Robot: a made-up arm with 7 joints.
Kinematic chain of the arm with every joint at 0, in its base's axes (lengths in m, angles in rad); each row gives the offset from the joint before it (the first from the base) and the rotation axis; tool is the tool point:
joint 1: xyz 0 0.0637 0 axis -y
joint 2: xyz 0 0.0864 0 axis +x
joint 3: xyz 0 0 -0.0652 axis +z
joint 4: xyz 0 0 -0.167 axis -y
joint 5: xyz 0 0 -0.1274 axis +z
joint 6: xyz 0 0 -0.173 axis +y
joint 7: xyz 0 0 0 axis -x
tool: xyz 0 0 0
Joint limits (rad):
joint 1: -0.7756..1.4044
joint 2: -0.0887..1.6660
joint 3: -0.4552..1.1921
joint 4: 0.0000..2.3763
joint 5: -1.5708..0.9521
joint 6: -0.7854..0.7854
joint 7: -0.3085..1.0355
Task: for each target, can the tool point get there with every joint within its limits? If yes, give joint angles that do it. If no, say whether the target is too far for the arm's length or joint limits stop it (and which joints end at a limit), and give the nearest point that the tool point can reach.
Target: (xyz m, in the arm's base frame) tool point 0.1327 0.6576 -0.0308
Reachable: yes | joints 0.5903 1.3217 0.2995 0.3304 -0.6885 0.5351 0.2274
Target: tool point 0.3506 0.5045 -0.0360
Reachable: yes | joints 0.9636 0.6471 0.5165 0.7111 0.7054 -0.4406 0.9137
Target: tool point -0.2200 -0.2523 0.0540
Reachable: no: joint limits stop it (at a limit: joint 1, joint 2, joint 3, joint 4) | nearest point -0.1785 0.1472 0.1080 | short by 0.405 m
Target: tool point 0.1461 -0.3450 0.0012
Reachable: no: joint limits stop it (at a limit: joint 2, joint 3) | nearest point 0.2758 0.0164 0.0023 | short by 0.384 m
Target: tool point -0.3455 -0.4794 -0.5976
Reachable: no: too far | nearest point -0.1957 0.0253 -0.4448 | short by 0.548 m
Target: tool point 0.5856 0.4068 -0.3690
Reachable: no: too far | nearest point 0.4225 0.3353 -0.2662 | short by 0.206 m
